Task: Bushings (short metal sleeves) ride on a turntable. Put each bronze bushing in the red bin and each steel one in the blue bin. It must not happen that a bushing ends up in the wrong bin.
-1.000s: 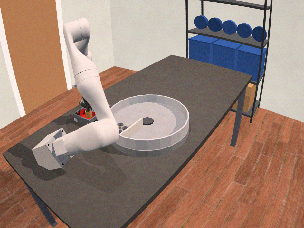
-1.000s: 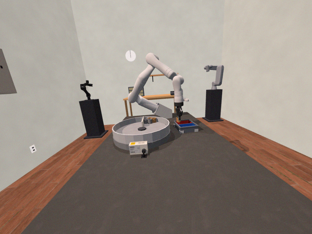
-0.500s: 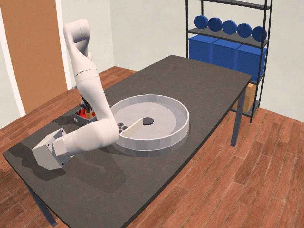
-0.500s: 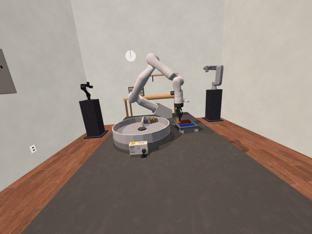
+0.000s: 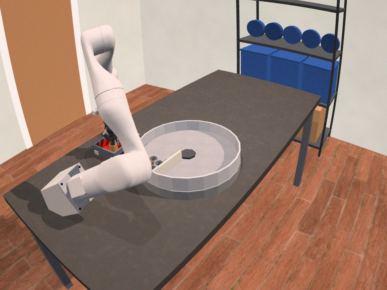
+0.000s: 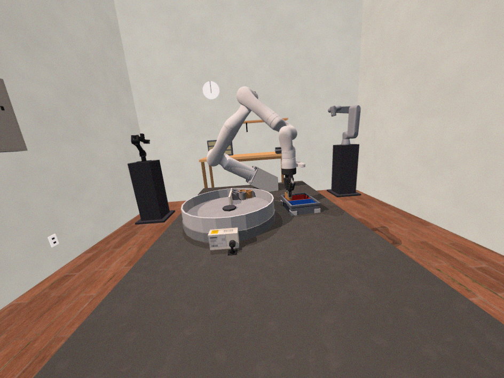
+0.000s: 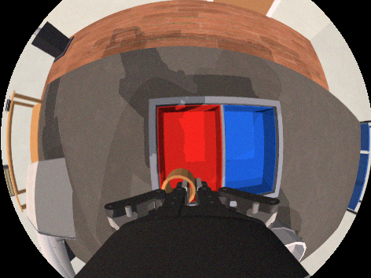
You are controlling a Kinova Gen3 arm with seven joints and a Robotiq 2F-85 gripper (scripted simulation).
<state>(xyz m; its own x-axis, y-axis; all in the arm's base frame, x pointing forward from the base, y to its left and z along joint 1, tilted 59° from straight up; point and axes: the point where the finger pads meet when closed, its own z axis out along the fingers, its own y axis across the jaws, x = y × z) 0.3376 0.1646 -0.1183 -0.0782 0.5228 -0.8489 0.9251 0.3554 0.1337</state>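
Right now the grey tray is 40 mm to the left of my hand, 40 mm below it and 40 mm ahead of it. From my hand the other things lie so: turntable 310 mm to the right, 120 mm ahead, 20 mm below.
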